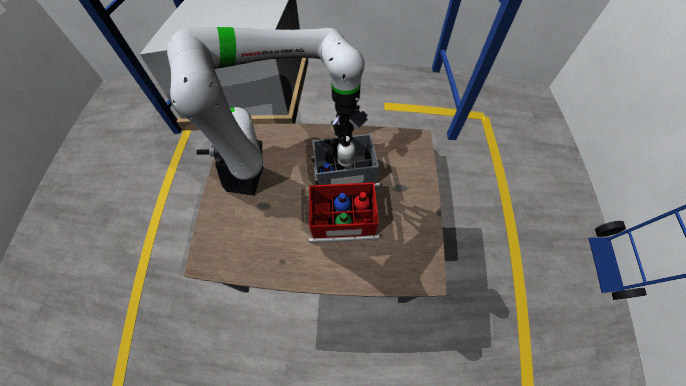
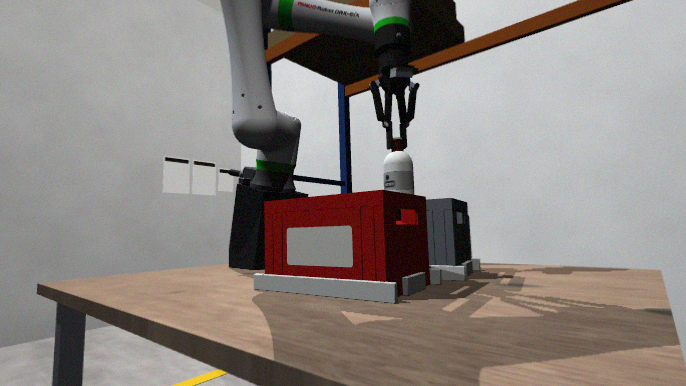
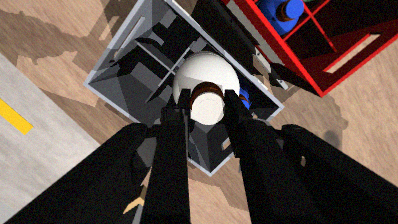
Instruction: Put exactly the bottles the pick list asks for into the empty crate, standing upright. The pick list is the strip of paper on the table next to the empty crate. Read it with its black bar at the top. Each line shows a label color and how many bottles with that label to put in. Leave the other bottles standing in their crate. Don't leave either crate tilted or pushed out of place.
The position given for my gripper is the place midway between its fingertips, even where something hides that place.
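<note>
There is a red crate [image 1: 321, 204] here, and I can see a white bottle [image 3: 207, 74] too. A grey crate [image 2: 448, 236], [image 1: 364, 149], [image 3: 137, 82] is also part of the scene. As for me, I can find my own gripper [image 2: 396, 148], [image 3: 207, 103].
</note>
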